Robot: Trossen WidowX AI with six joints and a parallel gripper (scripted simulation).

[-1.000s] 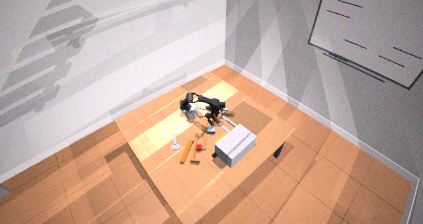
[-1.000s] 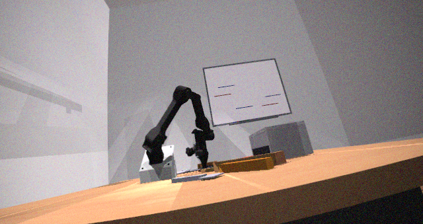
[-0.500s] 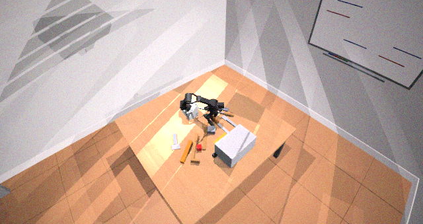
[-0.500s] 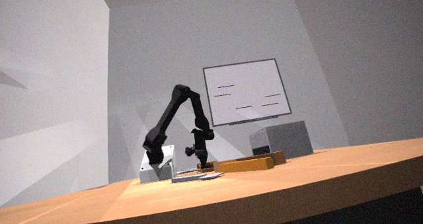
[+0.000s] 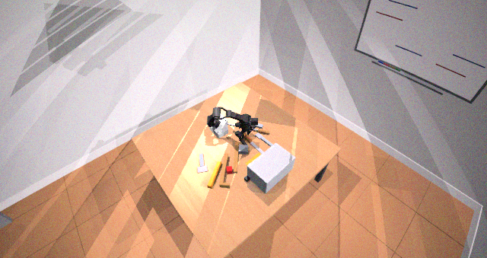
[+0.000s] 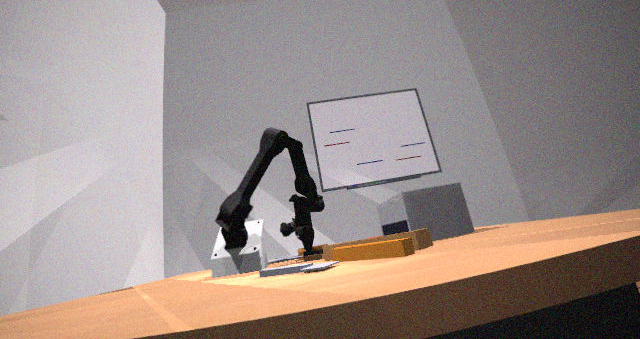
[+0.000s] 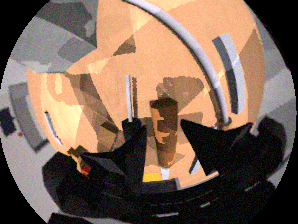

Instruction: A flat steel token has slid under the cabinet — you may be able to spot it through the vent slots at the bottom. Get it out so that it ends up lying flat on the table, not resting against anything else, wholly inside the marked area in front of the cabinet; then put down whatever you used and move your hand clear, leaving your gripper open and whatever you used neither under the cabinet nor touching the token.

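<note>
My gripper tip is 10 cm to the left of the grey block, 10 cm short of it and 1 cm below it. Also, from my gripper tip: thin wooden stick (18 cm to the right, 11 cm ahead); red block (31 cm to the right, 19 cm ahead, 1 cm above); grey bar (16 cm to the left, 7 cm behind).
</note>
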